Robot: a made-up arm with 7 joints.
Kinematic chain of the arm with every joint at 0, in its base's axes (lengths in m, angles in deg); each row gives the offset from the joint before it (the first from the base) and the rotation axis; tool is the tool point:
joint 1: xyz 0 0.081 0 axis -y
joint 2: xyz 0 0.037 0 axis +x
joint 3: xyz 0 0 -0.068 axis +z
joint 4: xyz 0 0 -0.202 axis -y
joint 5: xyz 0 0 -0.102 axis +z
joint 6: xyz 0 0 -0.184 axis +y
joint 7: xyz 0 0 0 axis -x
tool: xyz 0 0 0
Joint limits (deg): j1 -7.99..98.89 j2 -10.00..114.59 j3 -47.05..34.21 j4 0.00..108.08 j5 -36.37..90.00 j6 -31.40..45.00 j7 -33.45..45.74
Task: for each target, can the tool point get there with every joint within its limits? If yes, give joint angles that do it. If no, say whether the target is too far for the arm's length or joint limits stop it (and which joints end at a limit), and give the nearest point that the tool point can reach.
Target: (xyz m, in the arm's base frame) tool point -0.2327 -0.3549 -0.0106
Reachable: no: joint limits stop it (at a limit: joint 1, joint 2, joint 3, joint 4) | nearest point 0.1136 -0.1095 0.2053 | short by 0.476 m
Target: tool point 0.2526 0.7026 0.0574
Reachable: no: too far | nearest point 0.2199 0.6262 0.0482 | short by 0.084 m
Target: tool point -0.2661 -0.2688 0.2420
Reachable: no: joint limits stop it (at a limit: joint 1, joint 2, joint 3, joint 4) | nearest point 0.1136 -0.1095 0.2053 | short by 0.413 m
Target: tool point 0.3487 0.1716 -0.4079
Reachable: yes | joints 28.90 14.60 -36.71 28.14 30.94 8.78 22.87
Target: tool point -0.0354 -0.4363 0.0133
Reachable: no: joint limits stop it (at a limit: joint 1, joint 2, joint 3, joint 4) | nearest point 0.1136 -0.1095 0.2053 | short by 0.407 m
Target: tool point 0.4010 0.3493 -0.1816
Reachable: yes | joints 37.51 18.41 25.02 53.19 3.97 13.74 12.11
